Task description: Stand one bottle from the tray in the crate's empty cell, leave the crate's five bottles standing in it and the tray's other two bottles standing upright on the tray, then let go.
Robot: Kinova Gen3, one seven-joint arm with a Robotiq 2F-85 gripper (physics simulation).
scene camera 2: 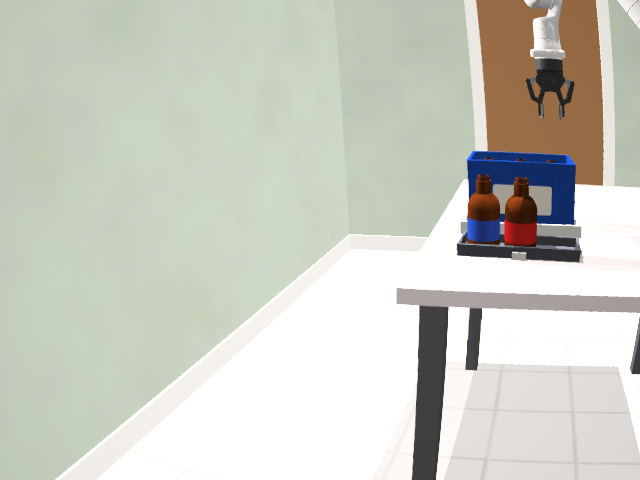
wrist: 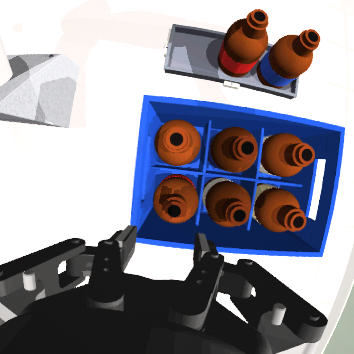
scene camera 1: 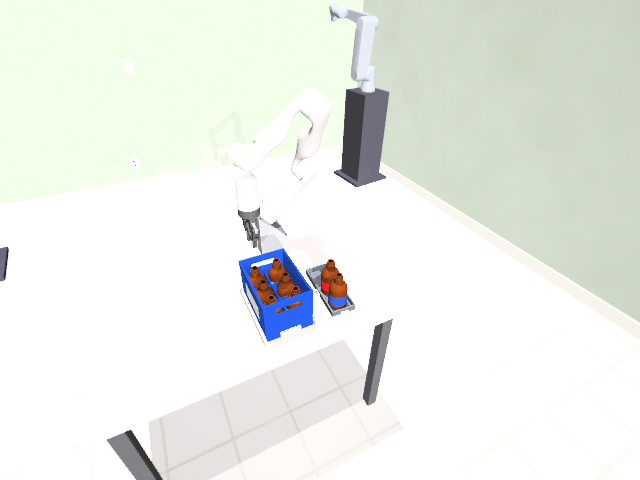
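Pixels of known places: gripper, between the fingertips: [scene camera 2: 551, 118] [wrist: 164, 240] [scene camera 1: 252, 244]; arm's base, origin of its link: [scene camera 1: 265, 217].
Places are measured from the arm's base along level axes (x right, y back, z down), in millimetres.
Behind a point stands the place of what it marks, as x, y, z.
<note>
The blue crate [scene camera 1: 289, 321] @(173, -535, 95) [scene camera 2: 563, 191] @(55, -304, 50) [wrist: 240, 111] @(70, -392, -15) has a brown bottle standing in each cell. The bottle with a bit of red label showing [scene camera 1: 256, 279] @(202, -332, 36) [wrist: 175, 199] @(183, -313, 6) stands in a corner cell, in the row away from the tray and at the arm-base end. The grey tray [scene camera 1: 315, 279] @(-60, -345, 154) [scene camera 2: 558, 253] @(-138, -349, 143) [wrist: 187, 57] @(-79, -331, 154) holds a red-labelled bottle [scene camera 1: 325, 285] @(-43, -445, 101) [scene camera 2: 520, 232] @(-114, -434, 106) [wrist: 236, 59] @(-43, -414, 80) and a blue-labelled bottle [scene camera 1: 337, 299] @(-34, -540, 93) [scene camera 2: 483, 230] @(-94, -514, 108) [wrist: 276, 70] @(-30, -487, 81), both upright. My gripper [scene camera 1: 253, 244] @(192, -308, -114) [scene camera 2: 551, 117] @(192, -308, -114) [wrist: 164, 240] @(192, -308, -114) is part open and empty, well above the crate and apart from every bottle.
The tray lies beside the crate's long side on the white table [scene camera 2: 516, 299] @(-317, -458, 171). A grey faceted block [wrist: 45, 92] @(14, -83, 59) stands near the crate's arm-base end. Another arm [scene camera 1: 363, 49] stands on a dark pedestal [scene camera 1: 364, 136] farther back.
</note>
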